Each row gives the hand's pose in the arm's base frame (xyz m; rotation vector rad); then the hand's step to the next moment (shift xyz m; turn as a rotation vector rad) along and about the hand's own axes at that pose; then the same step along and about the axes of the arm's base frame.
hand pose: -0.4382 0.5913 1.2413 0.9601 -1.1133 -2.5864
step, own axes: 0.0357 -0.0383 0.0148 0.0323 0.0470 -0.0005
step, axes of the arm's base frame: -0.0333 0.0222 -0.0369 -0.0294 -0.0460 0.0166
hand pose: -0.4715 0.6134 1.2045 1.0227 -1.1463 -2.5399
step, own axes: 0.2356 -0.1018 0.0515 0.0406 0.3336 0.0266
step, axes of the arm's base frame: -0.1983 0.0039 -0.1709 -0.0867 -0.2307 0.2300
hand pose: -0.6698 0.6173 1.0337 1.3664 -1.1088 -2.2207
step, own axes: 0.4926 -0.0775 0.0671 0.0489 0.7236 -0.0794
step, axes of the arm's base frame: -0.2930 -0.2176 -0.3463 -0.0510 -0.5387 0.4894
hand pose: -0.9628 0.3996 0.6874 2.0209 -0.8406 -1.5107
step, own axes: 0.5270 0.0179 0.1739 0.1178 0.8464 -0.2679
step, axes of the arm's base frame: -0.0635 -0.3924 -0.3877 0.1208 -0.6712 0.5805
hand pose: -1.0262 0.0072 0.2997 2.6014 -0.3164 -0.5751
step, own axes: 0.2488 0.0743 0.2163 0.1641 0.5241 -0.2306
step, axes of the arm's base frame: 0.1149 -0.2247 -0.2247 0.1845 -0.4193 0.3807
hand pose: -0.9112 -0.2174 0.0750 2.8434 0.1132 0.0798
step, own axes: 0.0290 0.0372 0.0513 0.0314 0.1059 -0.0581
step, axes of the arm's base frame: 0.0349 -0.0478 -0.0369 0.0348 -0.0816 0.0878
